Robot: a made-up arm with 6 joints.
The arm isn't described. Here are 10 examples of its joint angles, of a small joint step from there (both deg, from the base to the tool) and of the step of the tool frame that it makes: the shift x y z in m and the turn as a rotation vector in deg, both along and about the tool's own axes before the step.
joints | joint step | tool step
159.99 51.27 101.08 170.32 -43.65 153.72 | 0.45 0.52 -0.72 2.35 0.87 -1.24 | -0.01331 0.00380 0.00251 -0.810 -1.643 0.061
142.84 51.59 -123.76 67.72 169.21 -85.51 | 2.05 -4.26 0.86 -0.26 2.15 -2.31 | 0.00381 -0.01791 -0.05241 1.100 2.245 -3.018
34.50 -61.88 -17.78 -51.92 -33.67 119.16 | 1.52 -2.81 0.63 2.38 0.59 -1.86 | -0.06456 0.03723 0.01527 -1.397 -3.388 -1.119
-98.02 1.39 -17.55 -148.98 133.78 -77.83 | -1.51 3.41 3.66 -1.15 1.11 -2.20 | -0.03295 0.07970 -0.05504 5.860 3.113 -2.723
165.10 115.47 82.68 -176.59 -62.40 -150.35 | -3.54 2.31 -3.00 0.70 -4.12 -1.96 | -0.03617 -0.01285 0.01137 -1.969 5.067 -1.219
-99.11 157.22 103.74 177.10 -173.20 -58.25 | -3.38 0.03 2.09 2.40 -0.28 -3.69 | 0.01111 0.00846 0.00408 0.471 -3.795 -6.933
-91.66 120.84 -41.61 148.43 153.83 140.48 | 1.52 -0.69 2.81 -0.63 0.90 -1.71 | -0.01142 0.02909 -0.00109 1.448 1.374 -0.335
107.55 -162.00 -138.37 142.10 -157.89 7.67 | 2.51 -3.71 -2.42 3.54 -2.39 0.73 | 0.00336 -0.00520 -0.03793 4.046 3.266 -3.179
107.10 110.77 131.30 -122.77 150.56 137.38 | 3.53 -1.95 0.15 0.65 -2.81 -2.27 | -0.02822 -0.01333 0.00603 0.052 -1.009 -1.439
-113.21 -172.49 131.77 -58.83 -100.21 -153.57 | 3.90 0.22 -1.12 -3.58 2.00 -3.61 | 0.00438 0.02426 -0.02101 -0.707 -3.853 -5.523
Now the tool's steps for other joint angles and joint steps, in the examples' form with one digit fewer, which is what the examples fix.
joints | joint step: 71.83 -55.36 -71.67 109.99 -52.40 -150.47 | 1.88 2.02 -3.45 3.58 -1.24 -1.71
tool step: 0.0334 -0.0345 0.0081 0.29 2.22 1.25
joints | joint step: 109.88 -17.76 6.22 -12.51 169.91 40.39 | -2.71 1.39 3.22 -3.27 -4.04 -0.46
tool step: -0.0288 0.0537 0.0102 2.32 -1.53 5.03
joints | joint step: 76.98 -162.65 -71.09 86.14 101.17 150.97 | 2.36 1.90 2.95 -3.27 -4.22 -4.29
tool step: -0.0504 0.0402 0.0129 -4.37 -0.41 1.05
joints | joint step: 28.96 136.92 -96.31 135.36 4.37 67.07 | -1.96 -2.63 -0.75 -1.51 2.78 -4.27
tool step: 0.0430 0.0162 0.0377 2.62 4.49 -7.62
